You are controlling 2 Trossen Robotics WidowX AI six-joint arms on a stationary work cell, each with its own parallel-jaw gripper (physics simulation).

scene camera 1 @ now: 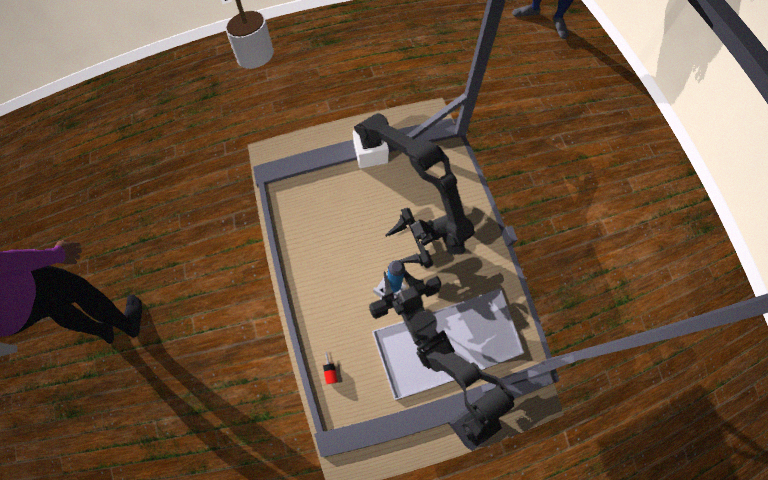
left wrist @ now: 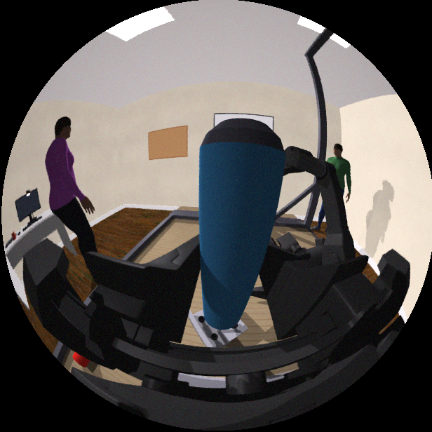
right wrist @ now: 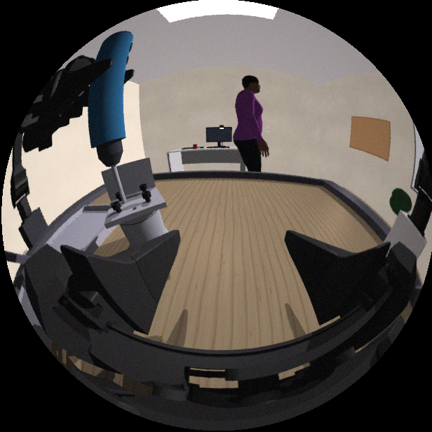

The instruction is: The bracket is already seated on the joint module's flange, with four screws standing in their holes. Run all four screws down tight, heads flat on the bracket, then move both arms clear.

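Places are measured from the left arm's base along level axes (x down, y back, z left), in metres.
Where they show: right gripper, fingertip midpoint: [scene camera 1: 390, 249]; left arm's base, origin of the base link: [scene camera 1: 476, 427]; right arm's base, origin of the base link: [scene camera 1: 370, 139].
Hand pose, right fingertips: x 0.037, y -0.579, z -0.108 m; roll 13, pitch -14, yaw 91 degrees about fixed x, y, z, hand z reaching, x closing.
Observation:
Each offset is from my right fingertips to the centre of the thing.
My left gripper [scene camera 1: 398, 279] [left wrist: 228, 239] is shut on the blue power driver @(dx -0.130, dy +0.113, dz +0.071 m) [scene camera 1: 394, 276] [left wrist: 240, 200] [right wrist: 107, 100], which stands nearly upright. Its bit reaches down to the bracket [left wrist: 206, 329] [right wrist: 136, 175] among the screws; whether it sits on a screw head cannot be told. The bracket sits on the joint module [right wrist: 145, 229]. Black screws [left wrist: 214, 336] [right wrist: 146, 192] stand in its plate; in the right wrist view several heads show raised above it. My right gripper [scene camera 1: 393, 249] [right wrist: 234, 235] is open and empty, beside the module and low over the table.
A grey tray [scene camera 1: 404, 370] [right wrist: 77, 227] lies under the left arm. A red and black tool @(dx +0.038, dy +0.193, dz +0.352 m) [scene camera 1: 330, 374] [left wrist: 81, 358] stands at the lower left of the table in the scene view. A white block @(dx +0.009, dy -0.342, dz -0.154 m) [scene camera 1: 372, 156] is by the right arm's base. Dark rails [scene camera 1: 288, 311] edge the table.

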